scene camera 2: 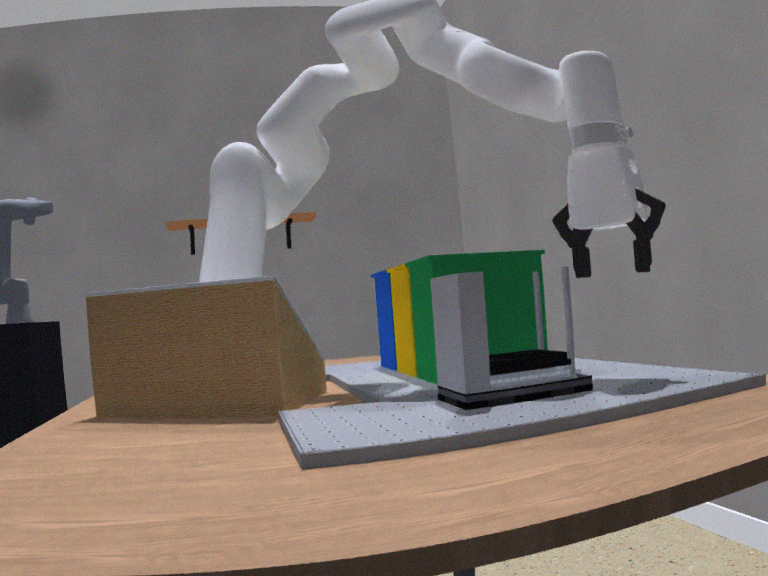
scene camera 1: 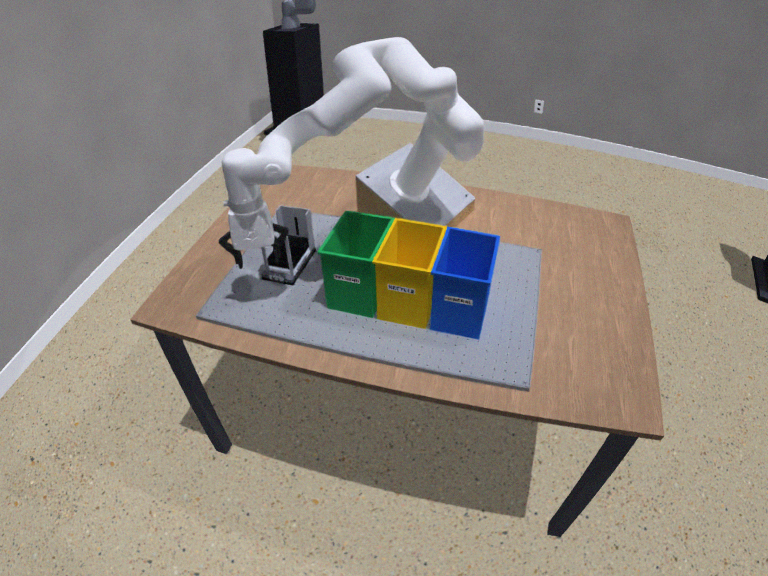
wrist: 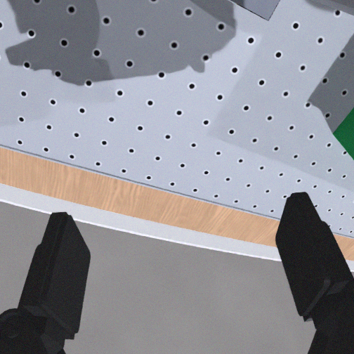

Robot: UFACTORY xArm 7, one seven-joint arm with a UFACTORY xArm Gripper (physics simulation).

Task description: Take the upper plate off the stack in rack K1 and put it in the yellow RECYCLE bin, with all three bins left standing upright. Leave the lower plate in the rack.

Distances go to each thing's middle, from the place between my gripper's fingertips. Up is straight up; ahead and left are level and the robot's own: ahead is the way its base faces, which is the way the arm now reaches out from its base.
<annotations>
The black plate point(scene camera 2: 520, 361) is 160 mm behind my hand, 90 mm below it and 50 mm to the right of it. From my hand the other things lie so: pale plate point(scene camera 2: 560, 371) 160 mm behind, 100 mm below, 50 mm to the right; then green bin point(scene camera 2: 508, 280) 190 mm to the left, 150 mm behind, 40 mm below; then yellow recycle bin point(scene camera 1: 403, 264) 320 mm to the left, 180 mm behind, 40 mm below.
</annotations>
